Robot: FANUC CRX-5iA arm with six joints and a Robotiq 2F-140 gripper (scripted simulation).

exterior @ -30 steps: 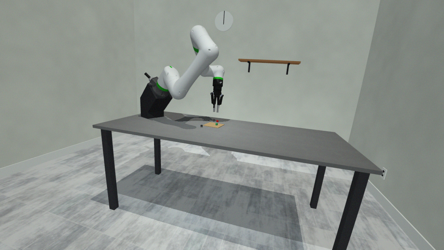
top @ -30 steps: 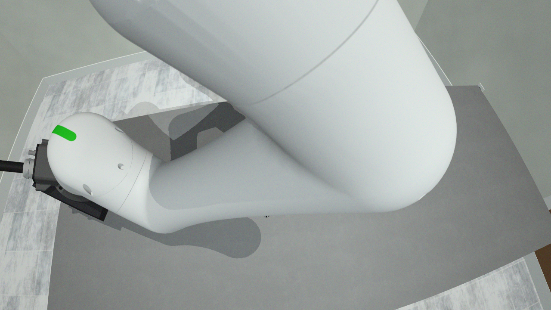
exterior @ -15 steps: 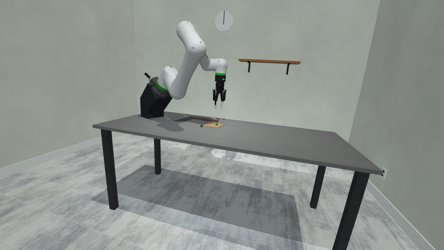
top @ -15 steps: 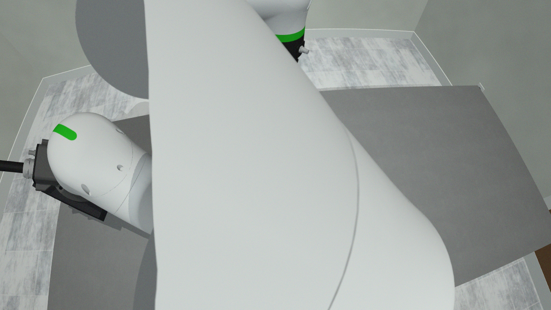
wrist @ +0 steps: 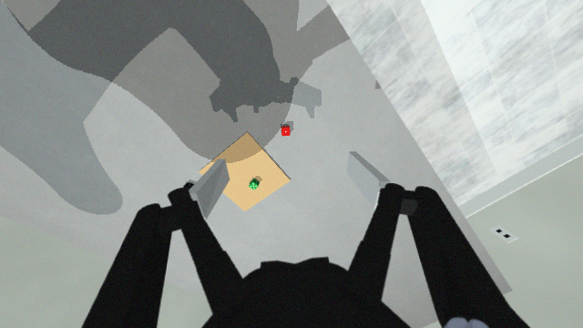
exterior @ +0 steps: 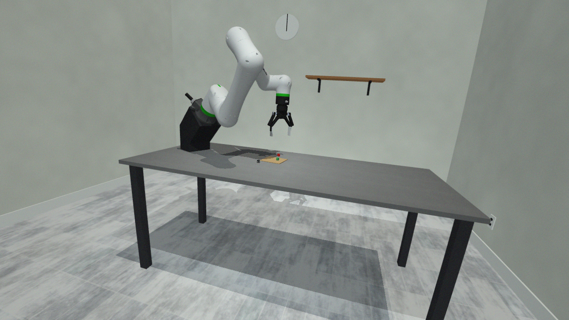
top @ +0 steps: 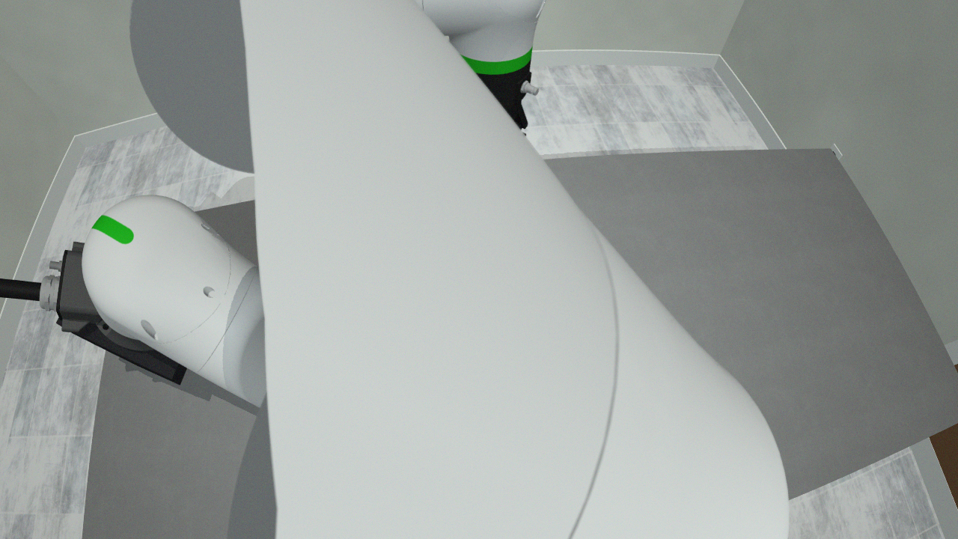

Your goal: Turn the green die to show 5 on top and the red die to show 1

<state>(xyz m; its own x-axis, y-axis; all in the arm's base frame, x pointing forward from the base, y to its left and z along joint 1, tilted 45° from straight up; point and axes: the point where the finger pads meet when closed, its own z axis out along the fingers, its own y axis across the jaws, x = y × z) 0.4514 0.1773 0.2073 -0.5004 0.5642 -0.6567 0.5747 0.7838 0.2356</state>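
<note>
The red die is 10 mm behind my hand, 10 mm to the left of it and 150 mm below it. The rest, counted from my hand: green die: 10 mm ahead, 130 mm to the right, 150 mm below; tan mat: 10 mm behind, 130 mm to the right, 160 mm below; black die: 100 mm behind, 220 mm to the right, 150 mm below.
</note>
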